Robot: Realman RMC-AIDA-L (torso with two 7-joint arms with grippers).
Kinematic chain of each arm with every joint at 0, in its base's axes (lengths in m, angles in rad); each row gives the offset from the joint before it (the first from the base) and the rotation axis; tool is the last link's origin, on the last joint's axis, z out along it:
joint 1: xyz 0 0 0.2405 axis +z
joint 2: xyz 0 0 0 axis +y
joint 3: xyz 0 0 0.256 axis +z
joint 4: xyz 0 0 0 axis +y
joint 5: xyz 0 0 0.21 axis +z
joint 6: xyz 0 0 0 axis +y
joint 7: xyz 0 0 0.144 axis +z
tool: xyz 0 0 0
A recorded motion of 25 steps. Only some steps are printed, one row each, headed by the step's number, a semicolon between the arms.
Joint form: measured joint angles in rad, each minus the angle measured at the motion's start. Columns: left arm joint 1, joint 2, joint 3, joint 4, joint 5, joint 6, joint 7; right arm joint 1, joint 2, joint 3, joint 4, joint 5, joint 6, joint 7.
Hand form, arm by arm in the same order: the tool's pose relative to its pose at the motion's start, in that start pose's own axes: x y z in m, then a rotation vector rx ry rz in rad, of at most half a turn. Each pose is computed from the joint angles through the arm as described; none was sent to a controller.
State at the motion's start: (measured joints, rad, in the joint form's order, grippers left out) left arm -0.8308 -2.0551 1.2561 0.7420 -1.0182 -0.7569 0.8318; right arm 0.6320 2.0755 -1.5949 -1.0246 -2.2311 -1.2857 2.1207
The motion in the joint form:
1: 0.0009 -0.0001 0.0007 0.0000 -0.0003 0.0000 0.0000; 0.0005 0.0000 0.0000 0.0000 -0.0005 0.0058 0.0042
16: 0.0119 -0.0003 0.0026 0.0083 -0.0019 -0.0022 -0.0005; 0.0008 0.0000 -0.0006 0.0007 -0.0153 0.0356 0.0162
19: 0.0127 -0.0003 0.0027 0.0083 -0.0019 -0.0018 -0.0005; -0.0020 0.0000 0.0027 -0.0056 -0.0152 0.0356 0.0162
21: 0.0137 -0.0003 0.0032 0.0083 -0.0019 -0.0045 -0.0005; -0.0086 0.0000 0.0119 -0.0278 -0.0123 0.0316 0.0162
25: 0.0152 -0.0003 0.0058 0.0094 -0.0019 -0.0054 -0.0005; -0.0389 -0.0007 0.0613 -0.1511 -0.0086 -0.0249 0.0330
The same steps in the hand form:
1: -0.0004 0.0000 0.0000 0.0000 -0.0007 -0.0004; -0.0006 -0.0008 0.0000 0.0053 -0.0027 0.0036
16: -0.0029 -0.0013 -0.0014 0.0012 -0.0007 -0.0046; -0.0010 -0.0054 0.0000 0.0376 -0.0058 0.0110
19: -0.0032 -0.0015 -0.0015 0.0018 -0.0008 -0.0051; -0.0015 -0.0057 -0.0011 0.0408 -0.0109 0.0112
21: -0.0039 -0.0013 -0.0015 0.0000 -0.0034 -0.0055; -0.0044 -0.0060 -0.0048 0.0475 -0.0277 0.0079
25: -0.0045 -0.0011 -0.0015 -0.0007 -0.0053 -0.0040; -0.0168 -0.0044 -0.0269 0.0668 -0.0884 -0.0058

